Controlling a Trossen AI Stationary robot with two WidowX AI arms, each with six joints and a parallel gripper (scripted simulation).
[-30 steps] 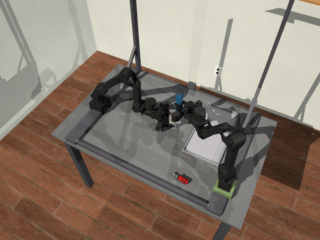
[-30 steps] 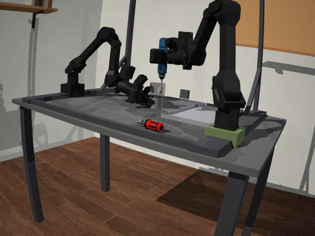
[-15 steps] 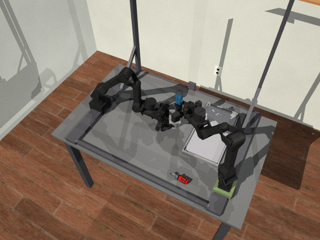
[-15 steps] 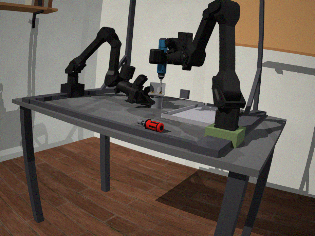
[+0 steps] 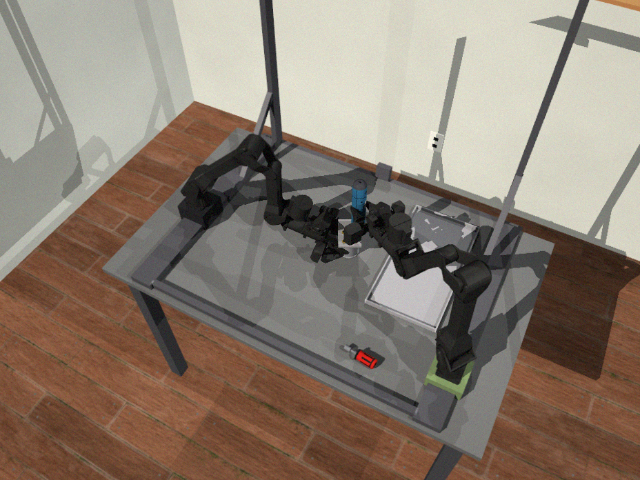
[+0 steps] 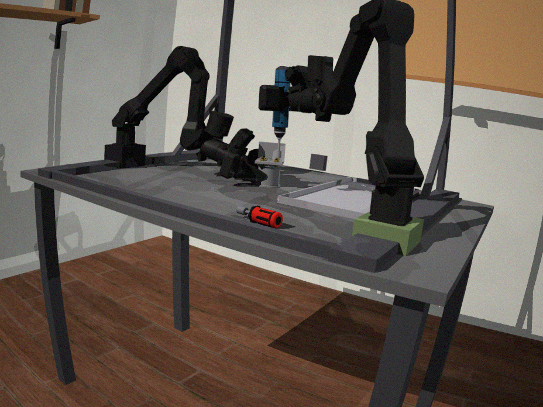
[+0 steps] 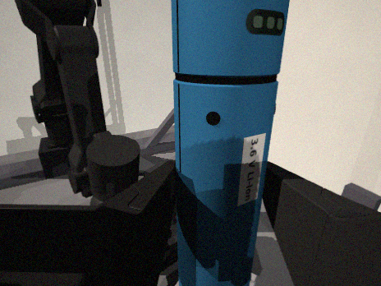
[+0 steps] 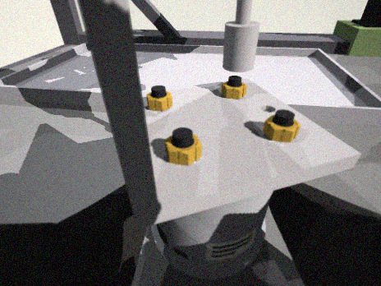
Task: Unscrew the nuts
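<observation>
Now: the joint module 1 cm behind my right hand and 3 cm to the left of it. Also, from my right hand: shallow white tray 11 cm behind, 25 cm to the left, 3 cm below; white L-shaped bracket 1 cm behind, 3 cm to the left, 4 cm above; red-handled tool 27 cm ahead, 27 cm to the left, 2 cm below.
</observation>
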